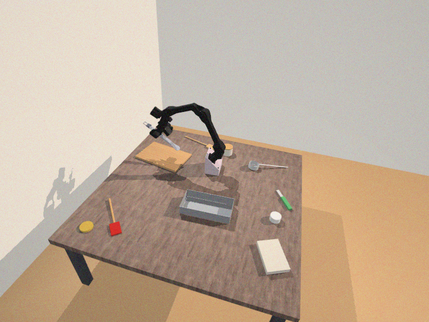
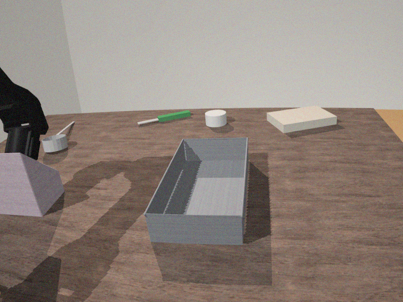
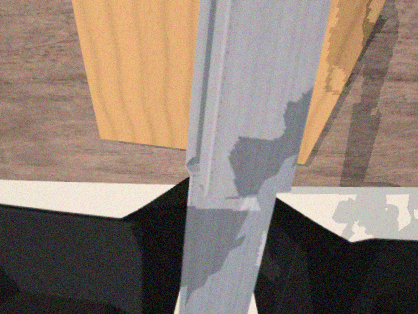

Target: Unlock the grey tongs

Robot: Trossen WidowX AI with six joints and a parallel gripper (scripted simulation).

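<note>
Right now the wooden board is 40 mm to the left of my gripper tip and 160 mm below it. From my gripper tip the other things lie so: tan pot 150 mm behind, 520 mm to the left, 140 mm below; then grey roasting tin 470 mm ahead, 460 mm to the left, 140 mm below; then red spatula 660 mm ahead, 50 mm to the right, 160 mm below.
</note>
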